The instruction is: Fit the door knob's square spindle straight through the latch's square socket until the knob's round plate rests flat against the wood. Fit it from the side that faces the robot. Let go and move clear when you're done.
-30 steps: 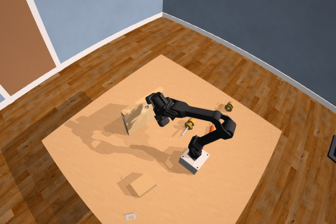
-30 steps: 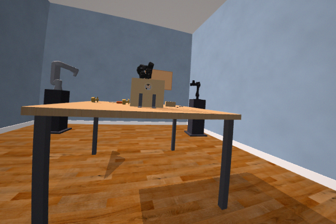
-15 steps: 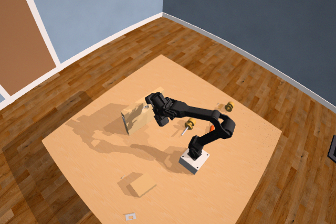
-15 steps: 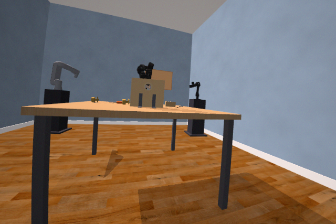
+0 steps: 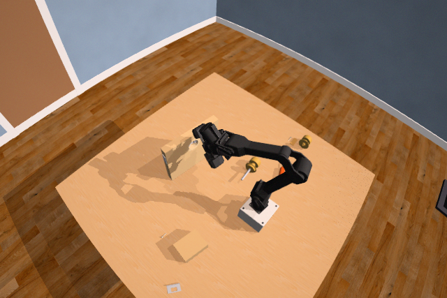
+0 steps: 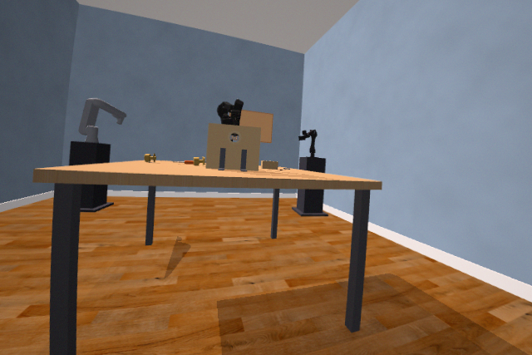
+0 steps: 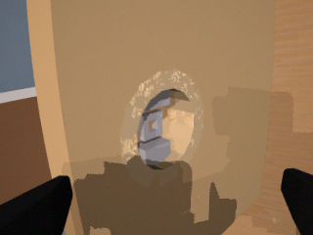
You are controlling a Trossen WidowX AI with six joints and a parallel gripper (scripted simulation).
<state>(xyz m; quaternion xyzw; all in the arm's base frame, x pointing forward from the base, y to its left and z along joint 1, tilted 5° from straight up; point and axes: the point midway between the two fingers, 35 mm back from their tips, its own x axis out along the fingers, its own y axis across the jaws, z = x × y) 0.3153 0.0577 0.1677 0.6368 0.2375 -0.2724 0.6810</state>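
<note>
My gripper is now 9 cm short of the square socket and 7 cm above it. Round my hand: upright wooden slab: 10 cm below, 9 cm ahead; orange screwdriver: 33 cm to the right, 26 cm behind, 24 cm below; small wood block: 29 cm to the left, 25 cm behind, 23 cm below.
</note>
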